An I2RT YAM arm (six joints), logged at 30 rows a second.
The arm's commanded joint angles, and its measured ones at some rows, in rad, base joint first. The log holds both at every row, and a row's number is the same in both.
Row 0, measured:
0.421, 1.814, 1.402, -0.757, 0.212, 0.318
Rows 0 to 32, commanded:
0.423, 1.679, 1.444, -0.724, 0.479, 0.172
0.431, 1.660, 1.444, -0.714, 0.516, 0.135
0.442, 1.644, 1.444, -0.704, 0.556, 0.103
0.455, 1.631, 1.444, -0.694, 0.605, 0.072
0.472, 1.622, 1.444, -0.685, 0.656, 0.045
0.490, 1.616, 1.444, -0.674, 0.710, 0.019
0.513, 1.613, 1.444, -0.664, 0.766, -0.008
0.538, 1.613, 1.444, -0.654, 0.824, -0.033
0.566, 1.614, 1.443, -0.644, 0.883, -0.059
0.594, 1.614, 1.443, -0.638, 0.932, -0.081
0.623, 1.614, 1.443, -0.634, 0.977, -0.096
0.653, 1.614, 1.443, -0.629, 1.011, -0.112
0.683, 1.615, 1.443, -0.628, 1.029, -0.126
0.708, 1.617, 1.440, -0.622, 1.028, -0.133
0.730, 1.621, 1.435, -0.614, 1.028, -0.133
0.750, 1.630, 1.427, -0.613, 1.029, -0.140
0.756, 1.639, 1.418, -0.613, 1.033, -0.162
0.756, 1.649, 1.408, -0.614, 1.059, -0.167
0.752, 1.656, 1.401, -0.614, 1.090, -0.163
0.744, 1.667, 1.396, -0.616, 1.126, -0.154
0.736, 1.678, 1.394, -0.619, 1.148, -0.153
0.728, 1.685, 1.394, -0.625, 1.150, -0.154
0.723, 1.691, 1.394, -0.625, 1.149, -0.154
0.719, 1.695, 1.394, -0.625, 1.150, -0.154
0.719, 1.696, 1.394, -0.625, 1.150, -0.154
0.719, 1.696, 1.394, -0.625, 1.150, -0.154
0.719, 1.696, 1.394, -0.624, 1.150, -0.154
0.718, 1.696, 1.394, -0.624, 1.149, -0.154
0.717, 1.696, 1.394, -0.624, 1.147, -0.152
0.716, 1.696, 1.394, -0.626, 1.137, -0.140
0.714, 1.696, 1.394, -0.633, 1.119, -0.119
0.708, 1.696, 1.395, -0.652, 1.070, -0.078
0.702, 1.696, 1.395, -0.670, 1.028, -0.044
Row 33, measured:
0.714, 1.693, 1.399, -0.638, 1.096, -0.136
